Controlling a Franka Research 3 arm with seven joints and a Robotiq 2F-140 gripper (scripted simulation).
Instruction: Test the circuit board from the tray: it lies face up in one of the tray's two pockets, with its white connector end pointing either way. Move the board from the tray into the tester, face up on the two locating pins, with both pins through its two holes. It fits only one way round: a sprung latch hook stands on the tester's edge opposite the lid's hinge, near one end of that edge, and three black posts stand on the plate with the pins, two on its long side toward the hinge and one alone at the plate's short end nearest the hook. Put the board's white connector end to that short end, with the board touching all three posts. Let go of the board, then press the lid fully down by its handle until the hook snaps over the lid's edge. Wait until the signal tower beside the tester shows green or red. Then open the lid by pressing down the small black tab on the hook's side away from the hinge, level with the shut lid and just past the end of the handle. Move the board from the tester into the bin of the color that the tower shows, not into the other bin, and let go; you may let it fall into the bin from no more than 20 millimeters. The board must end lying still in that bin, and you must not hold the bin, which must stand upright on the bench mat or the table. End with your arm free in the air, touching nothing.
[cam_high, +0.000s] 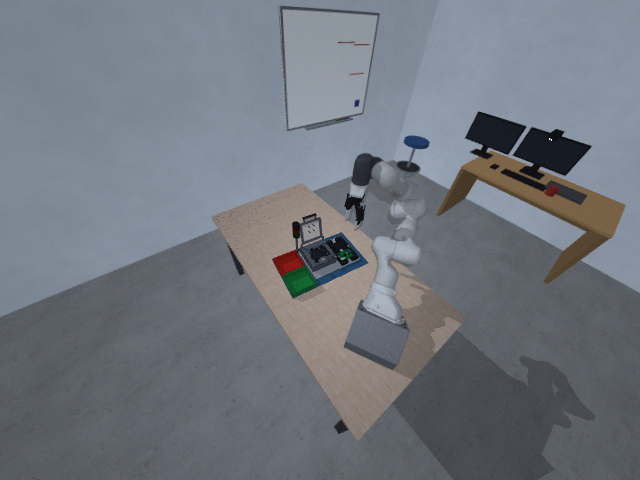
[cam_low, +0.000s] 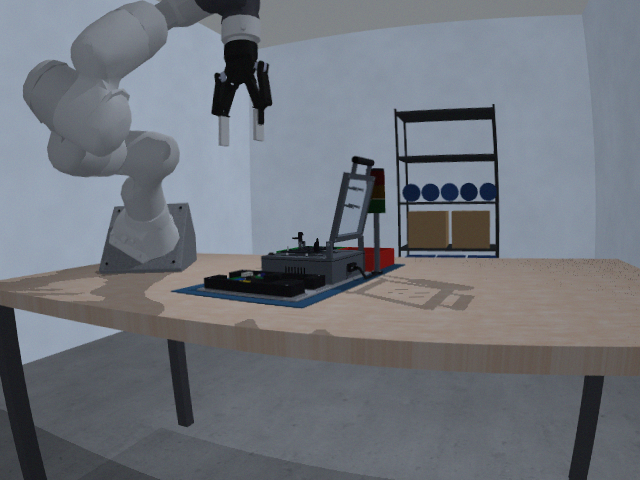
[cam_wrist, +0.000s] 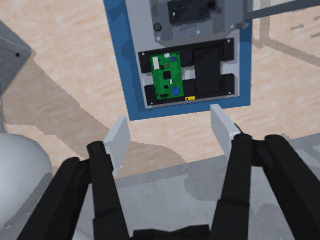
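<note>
Right now my hand is 310 mm above the green circuit board. Also, from my hand: tester plate 120 mm ahead, 140 mm to the left, 260 mm below; tester lid 230 mm ahead, 90 mm to the left, 150 mm below; black latch hook 80 mm ahead, 210 mm to the left, 250 mm below.
</note>
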